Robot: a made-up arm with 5 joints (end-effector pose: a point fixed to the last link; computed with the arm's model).
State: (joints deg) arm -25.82 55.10 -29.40 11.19 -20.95
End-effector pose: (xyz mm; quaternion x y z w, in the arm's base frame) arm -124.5 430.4 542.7 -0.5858 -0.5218 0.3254 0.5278
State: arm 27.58 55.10 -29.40 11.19 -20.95
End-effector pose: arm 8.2 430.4 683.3 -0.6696 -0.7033 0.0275 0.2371
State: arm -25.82 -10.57 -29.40 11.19 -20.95
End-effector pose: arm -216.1 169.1 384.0 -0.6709 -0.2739 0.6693 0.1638
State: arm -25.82 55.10 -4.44 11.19 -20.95
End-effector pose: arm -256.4 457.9 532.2 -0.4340 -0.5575 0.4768 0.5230
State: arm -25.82 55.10 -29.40 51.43 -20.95
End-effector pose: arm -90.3 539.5 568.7 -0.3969 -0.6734 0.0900 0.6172
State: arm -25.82 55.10 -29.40 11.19 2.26
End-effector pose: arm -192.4 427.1 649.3 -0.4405 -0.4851 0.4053 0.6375
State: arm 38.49 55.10 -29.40 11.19 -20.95
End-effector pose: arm 16.2 430.4 723.5 -0.6692 -0.7227 -0.0363 0.1692
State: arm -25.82 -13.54 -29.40 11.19 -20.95
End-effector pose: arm -219.2 154.2 385.0 -0.6697 -0.2598 0.6804 0.1451
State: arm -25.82 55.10 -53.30 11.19 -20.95
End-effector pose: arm -20.9 362.7 580.5 -0.7054 -0.4644 0.1660 0.5091
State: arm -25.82 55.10 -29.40 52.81 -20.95
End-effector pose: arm -89.4 542.8 570.9 -0.3894 -0.6772 0.0816 0.6189
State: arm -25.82 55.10 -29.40 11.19 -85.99
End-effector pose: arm 175.7 312.4 442.5 -0.8505 -0.5095 0.0432 0.1232
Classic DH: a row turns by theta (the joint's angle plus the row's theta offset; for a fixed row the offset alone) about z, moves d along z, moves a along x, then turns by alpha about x. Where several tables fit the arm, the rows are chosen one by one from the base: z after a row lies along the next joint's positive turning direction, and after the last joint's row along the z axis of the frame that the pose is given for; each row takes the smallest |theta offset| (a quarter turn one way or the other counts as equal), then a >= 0, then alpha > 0; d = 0 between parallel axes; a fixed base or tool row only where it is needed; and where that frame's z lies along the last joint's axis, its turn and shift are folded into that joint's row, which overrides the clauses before.
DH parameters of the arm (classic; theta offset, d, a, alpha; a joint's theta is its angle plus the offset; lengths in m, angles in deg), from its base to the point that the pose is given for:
base (fixed): 0 0.745 -0.198 90
joint 1: -76.2 -0.1802 0.0626 -77.79
joint 2: 3.88 -0.0468 -0.0003 -103.96
joint 3: 14.6 0.1658 0.2402 92.62
joint 4: -52.48 0.3079 -0.0311 -80.3
joint 5: 14 -0.0469 0.1546 -103.78
tool (fixed): -84.86 0.2816 0 0

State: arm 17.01 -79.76 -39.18 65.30 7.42
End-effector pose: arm -95.1 -29.3 515.5 -0.7571 -0.1811 0.6064 0.1622
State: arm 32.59 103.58 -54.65 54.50 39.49
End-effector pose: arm -246.5 210.1 777.8 0.1514 -0.9725 -0.0841 0.1555
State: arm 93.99 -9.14 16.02 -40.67 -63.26
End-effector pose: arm 35.4 59.6 900.2 0.8924 -0.1437 -0.1582 0.3974
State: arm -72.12 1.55 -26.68 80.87 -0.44
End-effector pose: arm -497.7 358.4 545.4 -0.0882 -0.3062 0.4872 0.8131
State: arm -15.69 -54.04 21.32 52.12 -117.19
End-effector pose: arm -226.4 -304.6 249.5 0.6518 0.4439 -0.5677 0.2363
